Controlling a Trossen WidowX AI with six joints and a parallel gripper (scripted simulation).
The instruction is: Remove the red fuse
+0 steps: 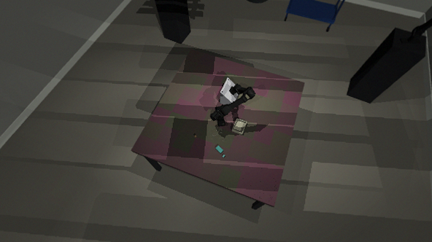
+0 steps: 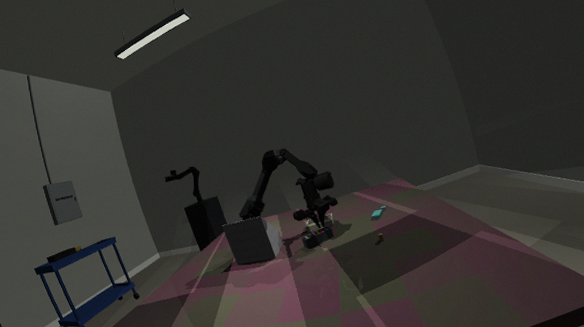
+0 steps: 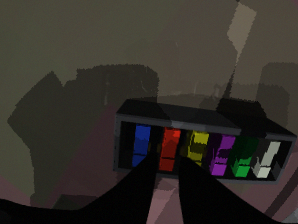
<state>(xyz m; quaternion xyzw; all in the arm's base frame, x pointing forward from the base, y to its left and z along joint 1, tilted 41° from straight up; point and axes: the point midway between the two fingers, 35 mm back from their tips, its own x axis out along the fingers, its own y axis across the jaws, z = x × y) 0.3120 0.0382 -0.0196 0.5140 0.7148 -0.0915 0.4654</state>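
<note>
The red fuse is 3 cm below my gripper tip. Round my gripper tip: pale tray: 18 cm to the left, 5 cm below, 4 cm behind.
</note>
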